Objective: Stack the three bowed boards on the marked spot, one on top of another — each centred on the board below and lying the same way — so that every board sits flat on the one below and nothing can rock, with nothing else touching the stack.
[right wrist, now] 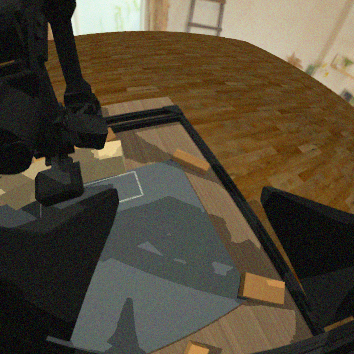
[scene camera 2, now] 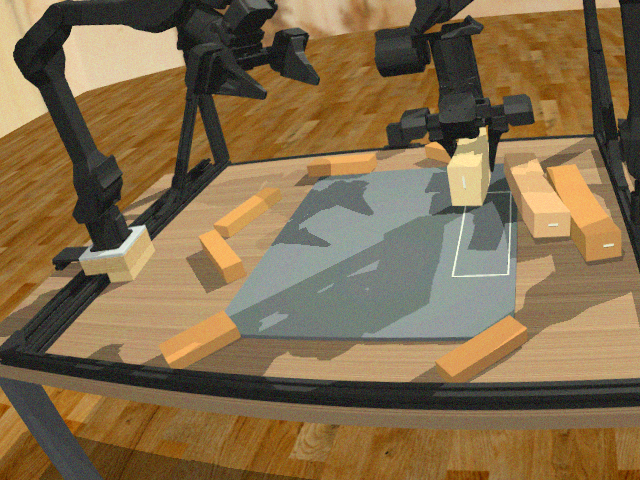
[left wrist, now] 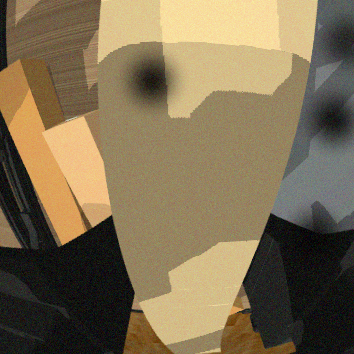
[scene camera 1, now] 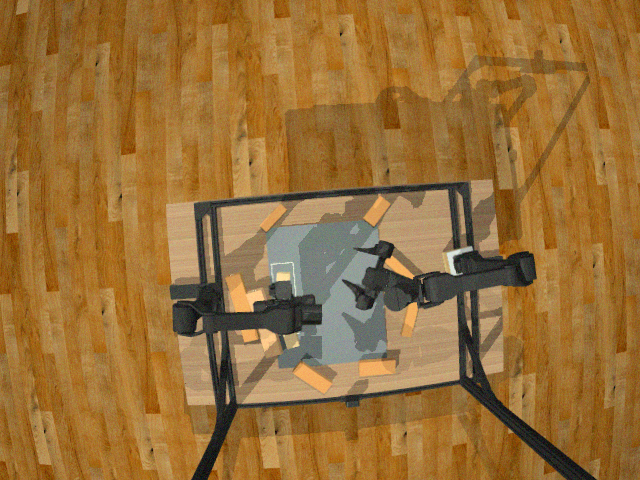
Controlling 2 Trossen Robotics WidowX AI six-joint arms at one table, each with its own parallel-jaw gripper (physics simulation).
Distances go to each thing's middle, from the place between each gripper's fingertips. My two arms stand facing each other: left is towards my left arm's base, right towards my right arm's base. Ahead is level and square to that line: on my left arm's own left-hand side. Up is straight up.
Scene:
My left gripper is now 2 cm below the pale bowed board [scene camera 2: 469,173], 2 cm past it and 1 cm to the left of it. Also, from my left hand: orange bowed board [scene camera 2: 596,236] (15 cm to the left, 7 cm below).
Now: right hand 19 cm to the right of the pale bowed board, 16 cm above it and 13 cm past it. Round my right hand: orange bowed board 35 cm to the left, 25 cm below, 12 cm behind.

